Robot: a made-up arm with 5 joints. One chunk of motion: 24 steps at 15 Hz.
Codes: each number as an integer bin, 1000 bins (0 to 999) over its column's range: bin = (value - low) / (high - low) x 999, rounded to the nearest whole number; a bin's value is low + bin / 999 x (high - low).
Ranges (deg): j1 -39..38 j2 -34..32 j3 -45..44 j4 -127..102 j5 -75..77
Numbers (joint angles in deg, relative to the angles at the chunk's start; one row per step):
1: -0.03 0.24 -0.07 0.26 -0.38
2: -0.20 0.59 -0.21 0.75 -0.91
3: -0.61 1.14 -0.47 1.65 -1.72
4: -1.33 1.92 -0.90 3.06 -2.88
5: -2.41 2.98 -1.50 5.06 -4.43
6: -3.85 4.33 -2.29 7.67 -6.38
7: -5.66 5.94 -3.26 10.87 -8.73
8: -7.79 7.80 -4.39 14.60 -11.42
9: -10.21 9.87 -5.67 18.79 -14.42
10: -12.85 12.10 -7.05 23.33 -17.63
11: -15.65 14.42 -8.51 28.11 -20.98
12: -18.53 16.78 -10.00 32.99 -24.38
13: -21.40 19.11 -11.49 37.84 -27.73
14: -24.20 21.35 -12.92 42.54 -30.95
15: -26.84 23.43 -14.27 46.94 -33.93
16: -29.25 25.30 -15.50 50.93 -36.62
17: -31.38 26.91 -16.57 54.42 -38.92
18: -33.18 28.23 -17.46 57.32 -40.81
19: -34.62 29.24 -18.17 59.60 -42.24
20: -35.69 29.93 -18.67 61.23 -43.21
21: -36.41 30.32 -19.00 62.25 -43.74
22: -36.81 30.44 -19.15 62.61 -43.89
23: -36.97 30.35 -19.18 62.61 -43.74
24: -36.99 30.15 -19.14 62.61 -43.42
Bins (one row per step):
1: 506 518 504 555 490
2: 503 524 503 557 487
3: 498 532 500 561 482
4: 489 544 495 567 474
5: 475 560 488 576 464
6: 456 580 479 587 451
7: 433 605 469 601 436
8: 405 633 456 618 418
9: 374 664 441 636 398
10: 339 698 426 656 377
11: 303 733 410 677 355
12: 266 769 393 698 333
13: 228 804 376 719 311
14: 192 838 360 740 290
15: 158 869 345 759 270
16: 126 898 331 776 252
17: 99 922 319 791 237
18: 76 942 309 804 225
19: 57 957 301 814 215
20: 43 968 296 821 209
21: 34 974 292 826 205
22: 28 975 290 827 204
23: 26 974 290 827 205
24: 26 971 290 827 208

